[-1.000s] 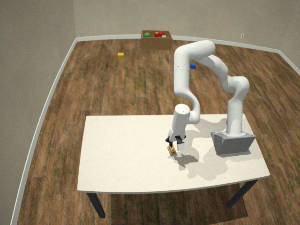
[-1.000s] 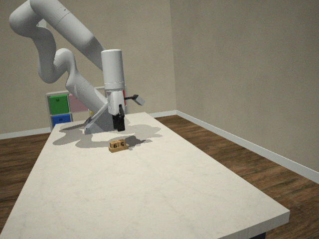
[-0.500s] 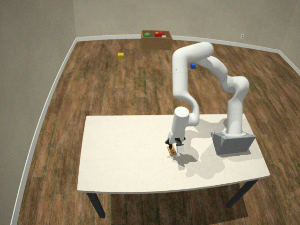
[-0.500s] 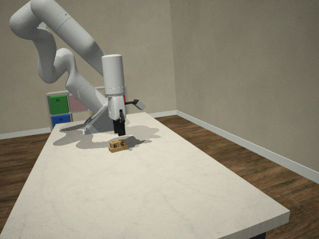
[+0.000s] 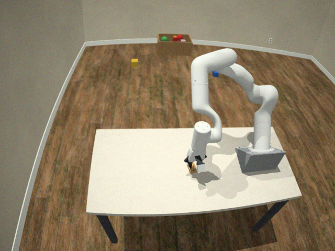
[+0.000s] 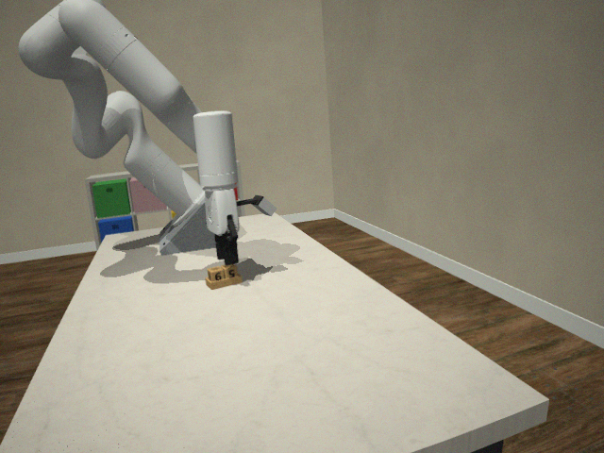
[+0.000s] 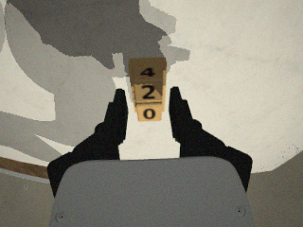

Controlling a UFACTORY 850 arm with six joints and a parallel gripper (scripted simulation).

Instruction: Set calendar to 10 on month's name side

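The cube lies 10 mm ahead of my hand, 30 mm to the right of it and 40 mm below it. From my hand the other things lie so: wooden tray: 20 mm to the right, 60 mm below.
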